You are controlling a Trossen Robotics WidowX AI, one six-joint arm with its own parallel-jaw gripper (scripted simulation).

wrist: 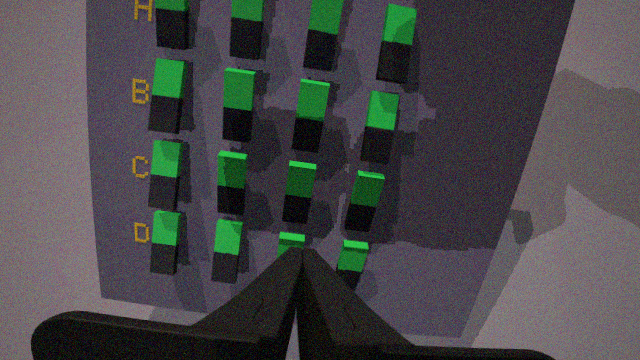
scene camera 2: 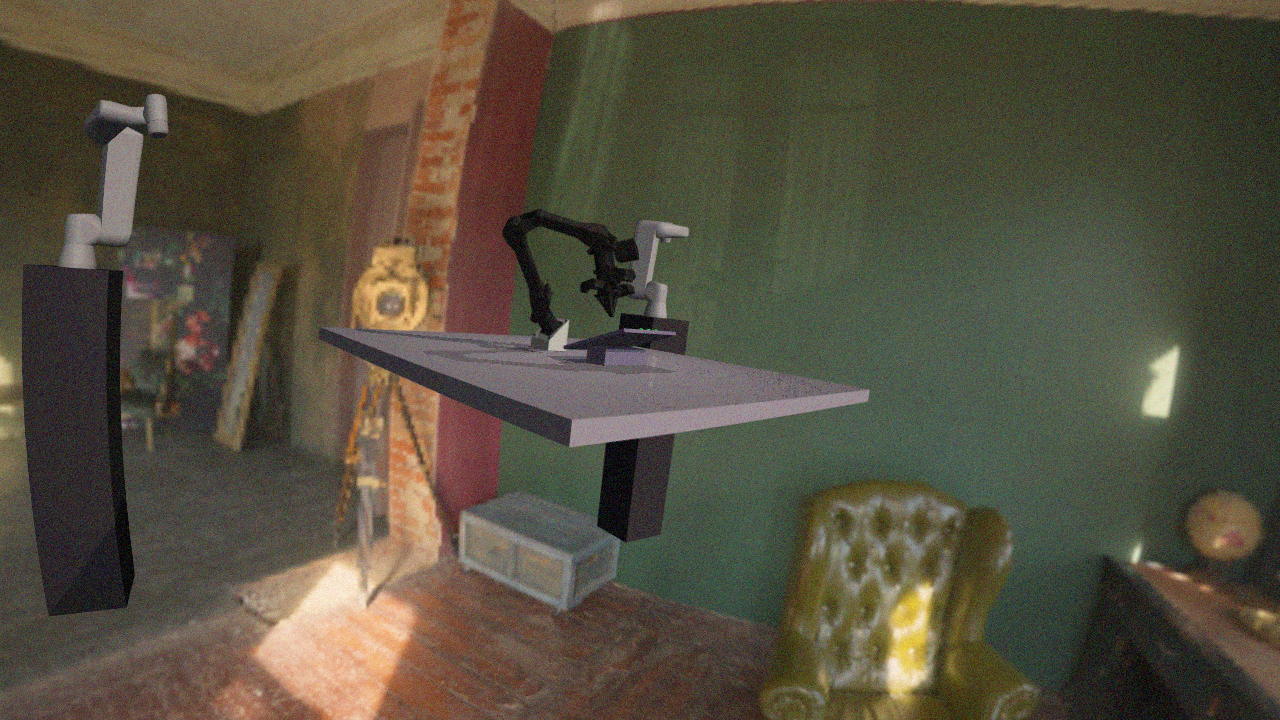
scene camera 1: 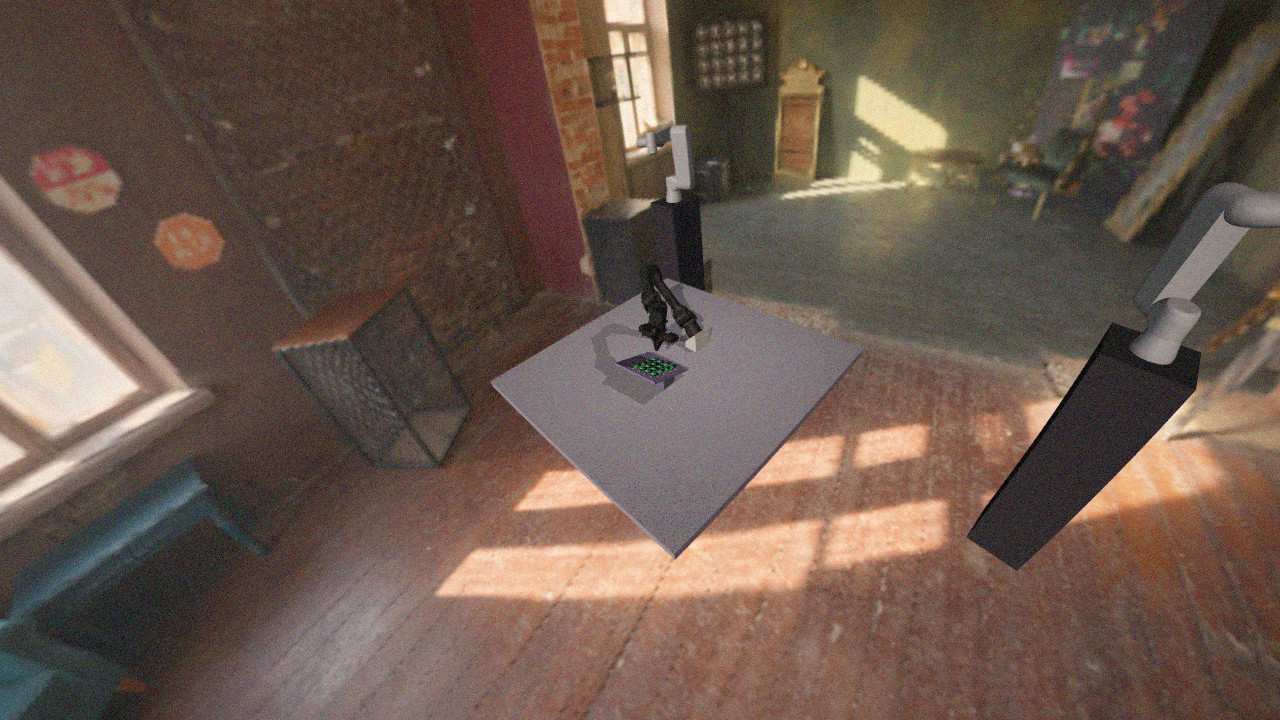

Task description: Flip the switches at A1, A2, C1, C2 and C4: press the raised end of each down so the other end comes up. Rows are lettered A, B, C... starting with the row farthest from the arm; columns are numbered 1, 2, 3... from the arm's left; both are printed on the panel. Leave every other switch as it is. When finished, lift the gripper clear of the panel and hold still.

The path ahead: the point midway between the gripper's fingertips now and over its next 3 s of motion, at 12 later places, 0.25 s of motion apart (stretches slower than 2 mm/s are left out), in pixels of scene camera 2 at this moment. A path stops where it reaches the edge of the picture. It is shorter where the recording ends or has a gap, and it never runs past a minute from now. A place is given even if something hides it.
My gripper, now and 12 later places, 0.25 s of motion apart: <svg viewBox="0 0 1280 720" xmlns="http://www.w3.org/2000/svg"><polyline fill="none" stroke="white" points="611,316 608,315 608,324 609,326 610,329 610,332 610,333 610,334 610,334 610,334 610,335 610,335 610,335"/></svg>
